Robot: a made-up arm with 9 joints. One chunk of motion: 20 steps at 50 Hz.
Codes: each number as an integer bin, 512 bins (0 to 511) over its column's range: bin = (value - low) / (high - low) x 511, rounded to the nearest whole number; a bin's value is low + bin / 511 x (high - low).
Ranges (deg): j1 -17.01..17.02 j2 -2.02..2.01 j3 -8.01..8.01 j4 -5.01..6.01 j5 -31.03..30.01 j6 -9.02..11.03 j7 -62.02..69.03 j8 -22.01..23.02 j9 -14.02..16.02
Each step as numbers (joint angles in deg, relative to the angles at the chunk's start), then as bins.
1 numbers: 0.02 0.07 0.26 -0.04 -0.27 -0.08 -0.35 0.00 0.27
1 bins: 256 265 264 230 258 228 240 250 243
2 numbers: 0.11 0.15 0.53 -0.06 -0.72 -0.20 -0.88 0.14 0.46
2 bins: 257 275 272 230 254 225 238 251 246
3 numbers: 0.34 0.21 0.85 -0.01 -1.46 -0.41 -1.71 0.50 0.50
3 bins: 261 283 283 232 248 219 235 255 247
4 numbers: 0.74 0.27 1.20 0.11 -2.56 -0.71 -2.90 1.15 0.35
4 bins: 267 290 294 237 238 212 231 263 244
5 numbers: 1.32 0.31 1.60 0.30 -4.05 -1.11 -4.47 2.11 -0.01
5 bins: 275 295 307 246 226 202 224 274 238
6 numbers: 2.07 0.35 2.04 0.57 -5.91 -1.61 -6.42 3.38 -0.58
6 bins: 287 301 321 259 210 189 217 288 229
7 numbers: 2.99 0.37 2.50 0.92 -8.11 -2.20 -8.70 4.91 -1.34
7 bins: 300 303 335 275 192 174 208 305 216
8 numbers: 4.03 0.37 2.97 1.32 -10.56 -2.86 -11.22 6.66 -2.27
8 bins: 316 303 350 294 171 157 198 325 200
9 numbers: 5.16 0.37 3.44 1.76 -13.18 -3.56 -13.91 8.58 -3.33
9 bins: 333 303 365 314 149 139 188 347 182
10 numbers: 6.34 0.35 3.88 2.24 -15.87 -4.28 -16.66 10.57 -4.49
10 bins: 351 301 379 336 127 121 177 370 162
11 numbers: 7.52 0.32 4.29 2.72 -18.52 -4.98 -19.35 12.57 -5.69
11 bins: 368 297 392 358 105 103 166 392 142
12 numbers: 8.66 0.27 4.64 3.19 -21.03 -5.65 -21.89 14.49 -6.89
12 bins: 385 290 404 380 84 86 156 414 121
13 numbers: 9.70 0.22 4.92 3.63 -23.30 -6.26 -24.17 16.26 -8.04
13 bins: 401 284 412 401 65 70 148 434 102
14 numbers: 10.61 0.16 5.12 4.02 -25.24 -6.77 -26.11 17.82 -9.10
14 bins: 415 276 419 419 48 57 140 452 84
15 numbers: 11.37 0.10 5.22 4.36 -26.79 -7.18 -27.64 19.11 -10.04
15 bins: 426 269 422 434 35 47 134 467 68
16 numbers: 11.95 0.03 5.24 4.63 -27.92 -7.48 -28.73 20.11 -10.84
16 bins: 435 260 423 447 26 39 130 478 54
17 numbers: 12.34 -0.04 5.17 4.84 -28.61 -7.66 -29.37 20.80 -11.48
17 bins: 441 251 420 457 20 35 127 486 43
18 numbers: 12.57 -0.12 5.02 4.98 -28.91 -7.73 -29.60 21.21 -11.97
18 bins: 444 241 416 463 18 33 126 490 35
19 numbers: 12.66 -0.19 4.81 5.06 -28.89 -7.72 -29.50 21.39 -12.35
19 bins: 446 232 409 467 18 33 127 493 28
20 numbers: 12.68 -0.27 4.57 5.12 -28.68 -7.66 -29.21 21.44 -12.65
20 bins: 446 222 401 470 20 35 128 493 23
